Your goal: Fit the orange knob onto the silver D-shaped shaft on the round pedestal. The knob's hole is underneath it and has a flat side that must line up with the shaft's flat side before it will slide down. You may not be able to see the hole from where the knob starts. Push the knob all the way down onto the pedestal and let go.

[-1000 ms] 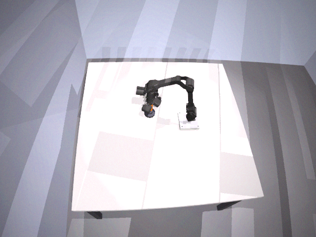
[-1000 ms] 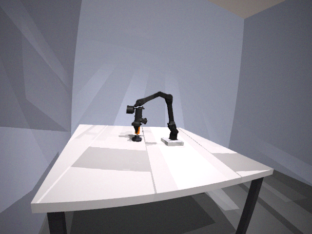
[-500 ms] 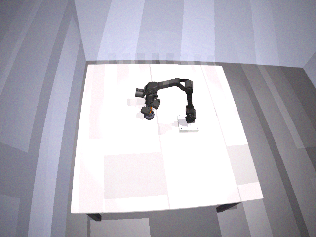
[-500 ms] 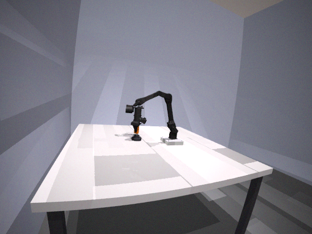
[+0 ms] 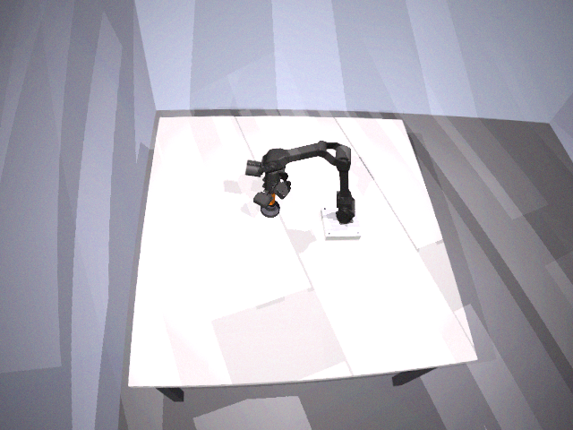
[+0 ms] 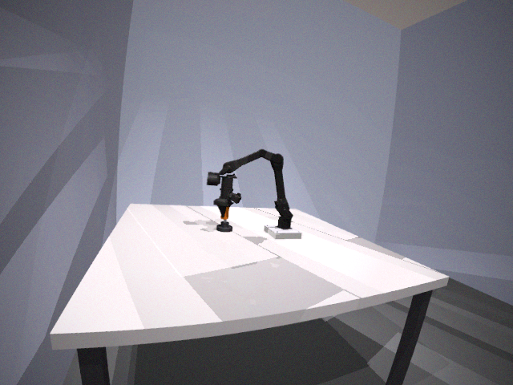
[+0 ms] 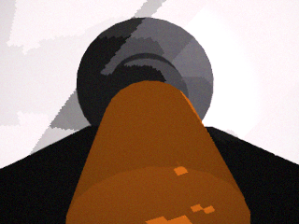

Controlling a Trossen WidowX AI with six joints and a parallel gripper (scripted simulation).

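My gripper tip is now 3 cm below the orange knob. Also, from my gripper tip: pedestal (4 cm below).
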